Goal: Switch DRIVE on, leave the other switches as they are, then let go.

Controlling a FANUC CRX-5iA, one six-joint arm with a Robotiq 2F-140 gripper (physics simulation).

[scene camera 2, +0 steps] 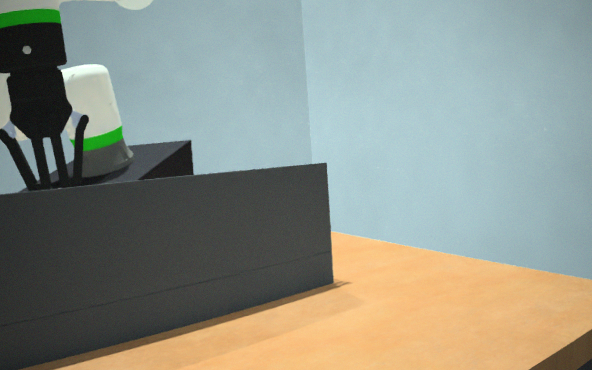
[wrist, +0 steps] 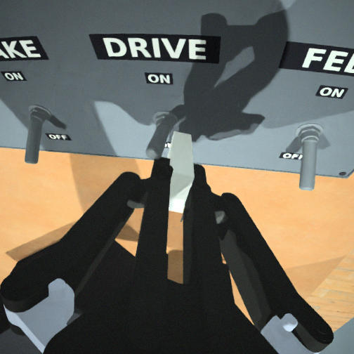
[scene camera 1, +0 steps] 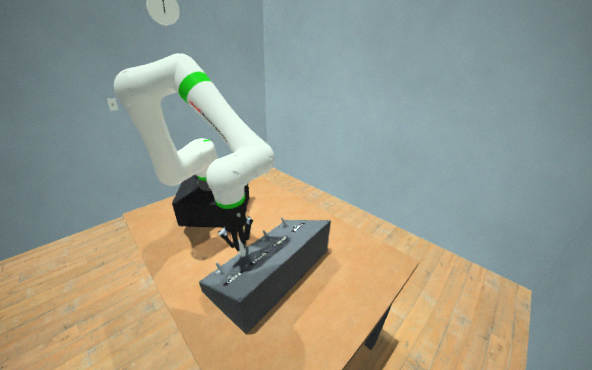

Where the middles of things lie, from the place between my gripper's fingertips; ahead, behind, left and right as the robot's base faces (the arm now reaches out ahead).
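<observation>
Switch panel (scene camera 2: pixel 98 265) seen 9 cm to the left of my hand, 8 cm ahead of it and 2 cm below it.
</observation>
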